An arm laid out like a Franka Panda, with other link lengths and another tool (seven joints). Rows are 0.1 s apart.
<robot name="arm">
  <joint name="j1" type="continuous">
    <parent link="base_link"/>
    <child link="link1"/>
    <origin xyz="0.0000 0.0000 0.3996" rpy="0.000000 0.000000 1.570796"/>
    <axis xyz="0 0 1"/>
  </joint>
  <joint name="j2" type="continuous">
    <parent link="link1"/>
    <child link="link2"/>
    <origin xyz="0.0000 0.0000 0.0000" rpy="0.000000 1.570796 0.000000"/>
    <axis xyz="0 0 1"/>
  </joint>
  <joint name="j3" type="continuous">
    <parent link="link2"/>
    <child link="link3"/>
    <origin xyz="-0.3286 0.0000 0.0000" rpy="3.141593 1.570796 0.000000"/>
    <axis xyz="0 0 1"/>
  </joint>
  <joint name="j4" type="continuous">
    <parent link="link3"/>
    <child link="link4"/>
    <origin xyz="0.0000 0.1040 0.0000" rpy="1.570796 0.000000 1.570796"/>
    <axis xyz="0 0 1"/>
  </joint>
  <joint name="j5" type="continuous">
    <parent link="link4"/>
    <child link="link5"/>
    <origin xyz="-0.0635 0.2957 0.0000" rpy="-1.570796 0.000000 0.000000"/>
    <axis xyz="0 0 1"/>
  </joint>
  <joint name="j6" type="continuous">
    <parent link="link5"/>
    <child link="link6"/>
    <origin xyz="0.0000 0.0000 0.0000" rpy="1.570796 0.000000 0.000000"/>
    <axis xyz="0 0 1"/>
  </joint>
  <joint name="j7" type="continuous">
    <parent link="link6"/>
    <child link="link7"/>
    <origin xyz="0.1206 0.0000 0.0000" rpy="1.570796 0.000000 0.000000"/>
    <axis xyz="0 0 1"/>
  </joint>
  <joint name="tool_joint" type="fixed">
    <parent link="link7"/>
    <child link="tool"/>
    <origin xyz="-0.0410 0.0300 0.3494" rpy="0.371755 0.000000 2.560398"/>
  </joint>
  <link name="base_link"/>
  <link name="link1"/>
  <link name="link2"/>
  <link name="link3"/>
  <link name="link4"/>
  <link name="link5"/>
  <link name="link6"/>
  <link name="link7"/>
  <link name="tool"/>
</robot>
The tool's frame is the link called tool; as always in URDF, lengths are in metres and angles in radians. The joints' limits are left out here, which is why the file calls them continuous.
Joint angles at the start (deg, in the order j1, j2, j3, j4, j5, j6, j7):
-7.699, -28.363, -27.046, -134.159, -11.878, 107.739, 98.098
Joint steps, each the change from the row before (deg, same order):
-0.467, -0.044, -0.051, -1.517, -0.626, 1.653, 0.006
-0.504, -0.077, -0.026, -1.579, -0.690, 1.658, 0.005
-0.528, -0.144, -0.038, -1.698, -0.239, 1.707, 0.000
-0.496, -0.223, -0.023, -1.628, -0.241, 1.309, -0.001
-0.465, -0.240, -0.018, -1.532, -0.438, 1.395, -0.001
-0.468, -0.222, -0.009, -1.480, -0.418, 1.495, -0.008
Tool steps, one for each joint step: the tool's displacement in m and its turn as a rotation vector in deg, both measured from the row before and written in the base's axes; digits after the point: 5 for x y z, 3 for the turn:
-0.00202, -0.00275, -0.00772, -0.498, 0.027, -0.016
-0.00258, -0.00254, -0.00789, -0.521, 0.061, 0.035
-0.00187, -0.00001, -0.00785, -0.099, -0.158, -0.110
-0.00348, 0.00120, -0.00757, 0.040, 0.051, -0.068
-0.00294, 0.00002, -0.00678, -0.207, -0.041, 0.037
-0.00213, -0.00021, -0.00628, -0.257, -0.170, 0.043

